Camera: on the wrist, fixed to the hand. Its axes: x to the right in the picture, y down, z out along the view.
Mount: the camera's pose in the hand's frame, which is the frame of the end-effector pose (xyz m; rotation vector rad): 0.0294 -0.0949 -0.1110 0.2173 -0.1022 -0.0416
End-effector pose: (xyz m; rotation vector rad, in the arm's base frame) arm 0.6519 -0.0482 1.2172 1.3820 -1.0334 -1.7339
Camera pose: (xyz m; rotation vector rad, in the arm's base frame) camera 0.7515 -0.0496 1.1064 1.4685 -1.2896 -1.7799
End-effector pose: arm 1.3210 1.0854 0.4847 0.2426 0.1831 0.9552
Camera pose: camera 1.3830 1.0708 0.3500 0.4849 0.1974 0.8795
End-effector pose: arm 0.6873 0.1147 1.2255 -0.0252 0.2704 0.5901
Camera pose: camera 0.7360 0.0407 1.1058 0.2080 0.2329 0.5164
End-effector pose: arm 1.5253 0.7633 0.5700 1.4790 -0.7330 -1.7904
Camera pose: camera 1.6162 0.7974 0.4570 1.5600 -0.9812 -1.8768
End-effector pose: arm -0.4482 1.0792 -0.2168 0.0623 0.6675 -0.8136
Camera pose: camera -0.5577 1.0271 -0.3034 0.2029 0.4836 -0.9211
